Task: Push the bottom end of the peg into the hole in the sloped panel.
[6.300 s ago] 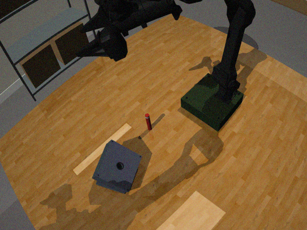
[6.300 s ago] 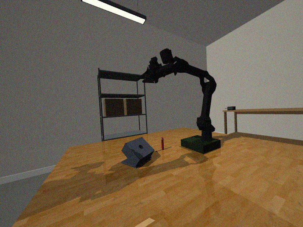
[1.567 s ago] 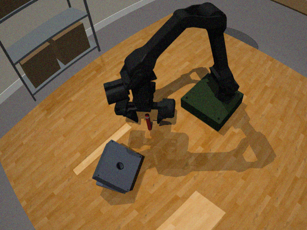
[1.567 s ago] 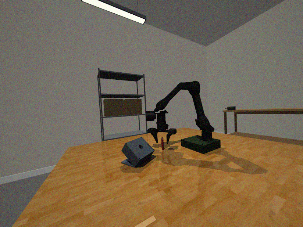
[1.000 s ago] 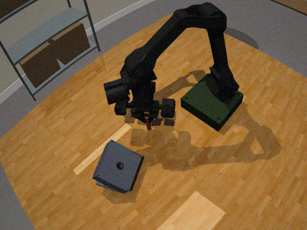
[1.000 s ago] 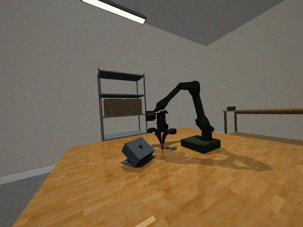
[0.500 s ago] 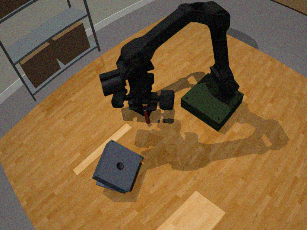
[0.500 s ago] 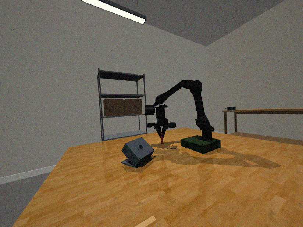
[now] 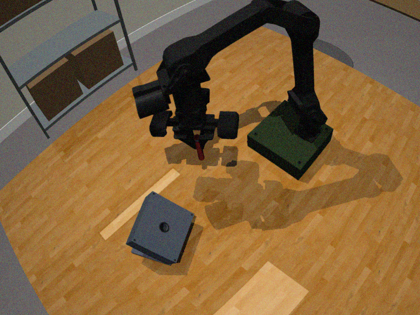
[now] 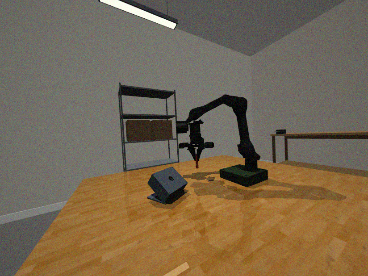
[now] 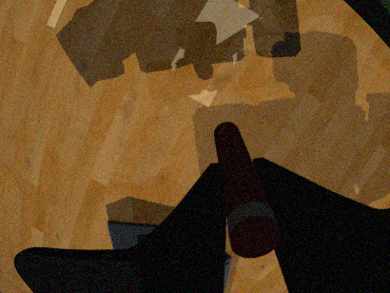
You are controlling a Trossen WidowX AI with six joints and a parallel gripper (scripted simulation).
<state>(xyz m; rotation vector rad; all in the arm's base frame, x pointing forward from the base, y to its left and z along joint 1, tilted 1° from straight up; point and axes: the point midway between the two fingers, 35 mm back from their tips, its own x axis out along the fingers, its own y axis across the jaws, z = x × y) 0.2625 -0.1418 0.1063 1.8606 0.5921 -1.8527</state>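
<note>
Right now the sloped panel is 19 cm ahead of my gripper tip, 6 cm to the left of it and 6 cm below it. The rest, counted from my gripper tip: round peg 2 cm above.
</note>
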